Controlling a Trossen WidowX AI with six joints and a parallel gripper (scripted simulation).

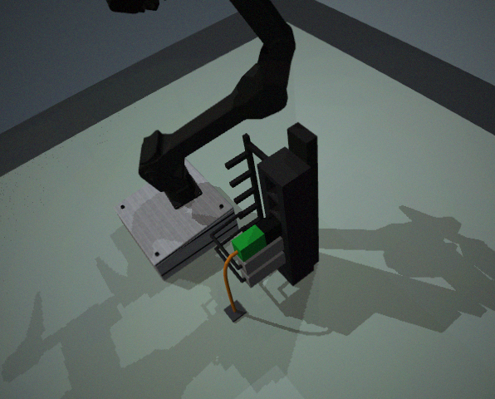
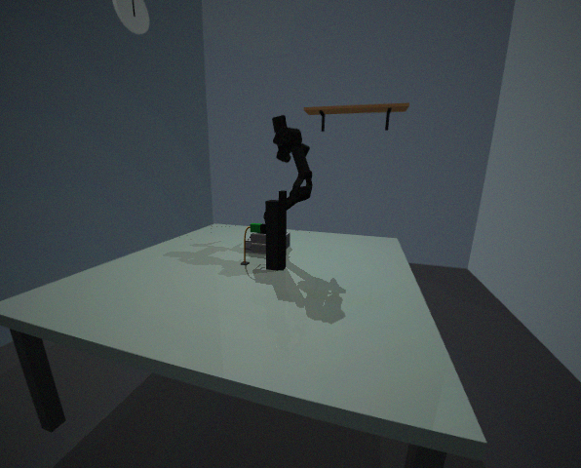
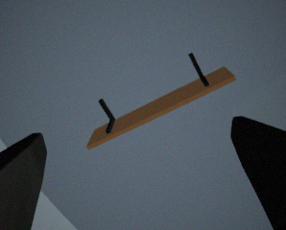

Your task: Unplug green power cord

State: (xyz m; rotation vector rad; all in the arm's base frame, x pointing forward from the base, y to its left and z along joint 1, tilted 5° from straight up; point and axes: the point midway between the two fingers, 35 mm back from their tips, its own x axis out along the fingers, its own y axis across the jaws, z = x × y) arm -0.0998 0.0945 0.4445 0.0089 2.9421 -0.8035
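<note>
My gripper tip is now 38 cm short of the green plug, 34 cm above it and 1 cm to the left of it. Round my gripper tip: grey anchor (52 cm below, 39 cm ahead, 8 cm to the right).
</note>
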